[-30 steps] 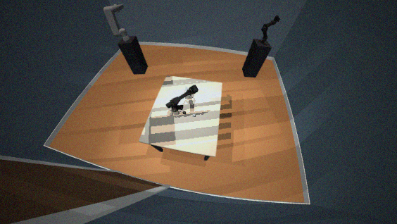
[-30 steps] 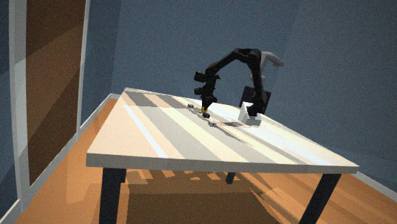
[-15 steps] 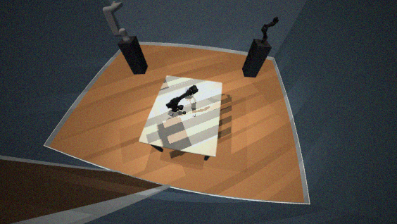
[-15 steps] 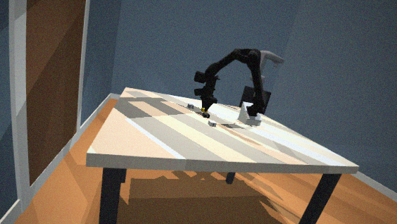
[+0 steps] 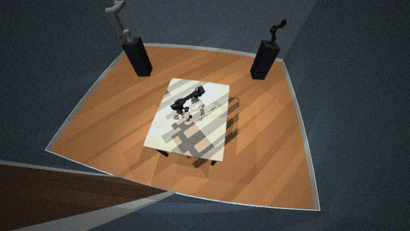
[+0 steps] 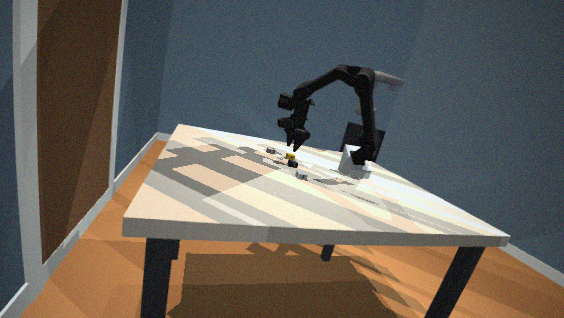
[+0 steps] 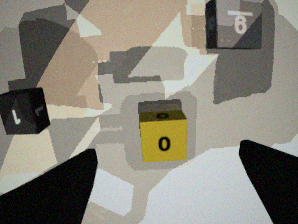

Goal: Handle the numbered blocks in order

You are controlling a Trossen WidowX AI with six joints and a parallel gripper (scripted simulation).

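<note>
Now: gripper tip 3 cm above the yellow block and 1 cm past it. Also, from my gripper tip: grey block (6 cm to the right, 6 cm ahead, 3 cm below); black block (11 cm to the left, 4 cm ahead, 3 cm below); pale block (23 cm to the left, 7 cm ahead, 3 cm below).
</note>
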